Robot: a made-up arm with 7 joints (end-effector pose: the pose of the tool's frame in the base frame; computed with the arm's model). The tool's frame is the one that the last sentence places. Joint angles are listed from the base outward.
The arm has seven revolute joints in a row. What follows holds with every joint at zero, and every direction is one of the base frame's. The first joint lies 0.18 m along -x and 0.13 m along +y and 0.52 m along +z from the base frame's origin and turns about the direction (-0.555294, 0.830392, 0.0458), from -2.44 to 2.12 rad. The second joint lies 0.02 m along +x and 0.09 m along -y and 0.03 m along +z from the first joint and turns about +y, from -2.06 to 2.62 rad. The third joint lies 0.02 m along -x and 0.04 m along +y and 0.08 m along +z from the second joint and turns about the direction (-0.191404, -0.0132, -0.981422), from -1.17 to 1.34 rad. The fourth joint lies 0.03 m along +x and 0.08 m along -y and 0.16 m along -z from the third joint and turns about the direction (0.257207, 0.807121, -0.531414), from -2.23 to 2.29 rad. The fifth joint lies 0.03 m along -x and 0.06 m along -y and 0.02 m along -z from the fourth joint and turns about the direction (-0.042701, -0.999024, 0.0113), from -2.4 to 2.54 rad. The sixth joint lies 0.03 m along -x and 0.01 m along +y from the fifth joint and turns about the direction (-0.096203, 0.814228, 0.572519), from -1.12 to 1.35 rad. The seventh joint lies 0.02 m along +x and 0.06 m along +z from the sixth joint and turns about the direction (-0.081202, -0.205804, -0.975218), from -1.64 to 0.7 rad. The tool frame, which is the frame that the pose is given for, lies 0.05 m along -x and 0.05 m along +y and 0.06 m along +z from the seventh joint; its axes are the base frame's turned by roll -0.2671, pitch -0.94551 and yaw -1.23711 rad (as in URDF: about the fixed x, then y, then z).
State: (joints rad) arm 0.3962 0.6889 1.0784 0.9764 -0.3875 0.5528 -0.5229
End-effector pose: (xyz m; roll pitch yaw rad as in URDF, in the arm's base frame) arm -0.1805 -0.0459 0.6983 -1.7112 -0.0929 -2.1140
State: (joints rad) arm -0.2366 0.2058 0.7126 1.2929 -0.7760 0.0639 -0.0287
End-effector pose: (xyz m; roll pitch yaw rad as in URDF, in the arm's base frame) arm -0.2074 -0.1165 0.5045 -1.8187 0.4334 -2.1554
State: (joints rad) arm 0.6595 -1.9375 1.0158 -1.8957 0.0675 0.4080 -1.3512
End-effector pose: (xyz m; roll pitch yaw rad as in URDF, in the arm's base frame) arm -0.1573 -0.0514 0.3743 3.0048 0.0553 1.7234
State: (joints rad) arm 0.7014 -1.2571 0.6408 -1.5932 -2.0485 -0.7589 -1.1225
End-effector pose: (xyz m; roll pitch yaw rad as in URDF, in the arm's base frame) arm -0.2102 0.0537 0.5766 -2.3955 -1.0909 0.9599
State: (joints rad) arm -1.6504 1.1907 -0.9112 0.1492 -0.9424 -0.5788 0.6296
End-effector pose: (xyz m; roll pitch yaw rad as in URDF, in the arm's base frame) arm -0.1252 0.1020 0.5468 -0.0884 -0.6060 -0.9269
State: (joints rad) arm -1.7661 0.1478 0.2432 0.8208 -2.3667 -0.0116 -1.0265
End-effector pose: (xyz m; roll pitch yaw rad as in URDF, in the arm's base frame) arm 0.0665 0.0889 0.3921 0.9399 0.1819 1.2914
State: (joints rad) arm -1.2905 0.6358 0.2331 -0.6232 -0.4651 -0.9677 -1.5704
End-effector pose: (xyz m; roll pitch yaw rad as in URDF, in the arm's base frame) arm -0.2861 -0.0378 0.3422 1.7887 -0.9713 -2.1127
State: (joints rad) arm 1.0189 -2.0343 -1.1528 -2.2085 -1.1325 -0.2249 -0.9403
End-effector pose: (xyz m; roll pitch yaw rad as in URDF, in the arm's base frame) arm -0.0406 0.0306 0.6105 -1.8823 0.1359 -2.6495
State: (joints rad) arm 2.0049 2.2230 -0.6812 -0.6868 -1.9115 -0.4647 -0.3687
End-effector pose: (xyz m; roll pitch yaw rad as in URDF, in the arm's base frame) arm -0.1950 0.1038 0.5702 2.8098 -0.5190 -3.0081
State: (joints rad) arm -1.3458 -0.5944 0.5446 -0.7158 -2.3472 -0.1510 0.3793
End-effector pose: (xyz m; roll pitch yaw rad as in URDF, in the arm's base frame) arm -0.0743 -0.0509 0.5222 -0.3797 -0.0466 -1.6173
